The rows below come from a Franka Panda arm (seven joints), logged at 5 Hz.
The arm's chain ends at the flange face. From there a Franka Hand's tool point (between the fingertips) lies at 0.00 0.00 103.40 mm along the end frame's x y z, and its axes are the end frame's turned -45 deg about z.
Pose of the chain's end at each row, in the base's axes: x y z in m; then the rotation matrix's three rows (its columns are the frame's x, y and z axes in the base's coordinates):
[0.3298 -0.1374 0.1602], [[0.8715 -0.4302 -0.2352], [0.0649 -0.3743 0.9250], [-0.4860 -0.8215 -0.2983]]
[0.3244 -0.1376 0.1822], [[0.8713 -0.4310 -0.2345], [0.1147 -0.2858 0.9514], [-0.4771 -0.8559 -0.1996]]
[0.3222 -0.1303 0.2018], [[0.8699 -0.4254 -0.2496], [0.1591 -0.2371 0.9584], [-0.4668 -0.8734 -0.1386]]
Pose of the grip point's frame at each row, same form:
[0.3055 -0.0418 0.1294], [[0.9204 0.3120 -0.2352], [0.3106 -0.2188 0.9250], [0.2372 -0.9245 -0.2983]]
[0.3002 -0.0392 0.1616], [[0.9209 0.3113 -0.2345], [0.2832 -0.1210 0.9514], [0.2679 -0.9426 -0.1996]]
[0.2964 -0.0312 0.1875], [[0.9159 0.3143 -0.2496], [0.2802 -0.0552 0.9584], [0.2875 -0.9477 -0.1386]]

